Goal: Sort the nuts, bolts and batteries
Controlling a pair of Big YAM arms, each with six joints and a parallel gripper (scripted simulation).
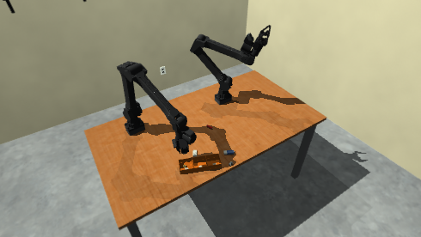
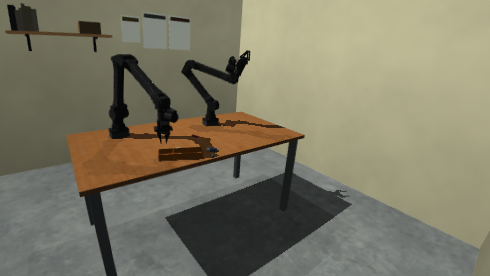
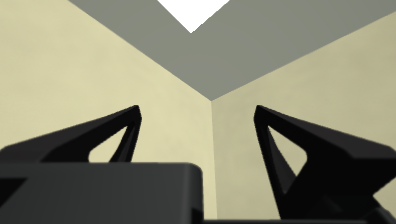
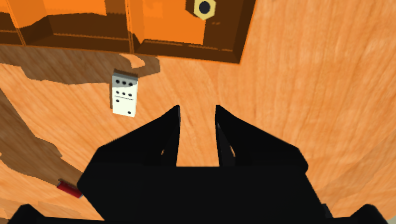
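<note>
My right hand is 270 mm past the dark nut, 90 mm to the right of it and 70 mm above it. Also, from my right hand: brass nut 60 mm below, 60 mm ahead, 20 mm to the right; then orange bin unit 100 mm ahead, 70 mm to the left, 50 mm below; then white domino 80 mm to the left, 70 mm below, 10 mm behind.
</note>
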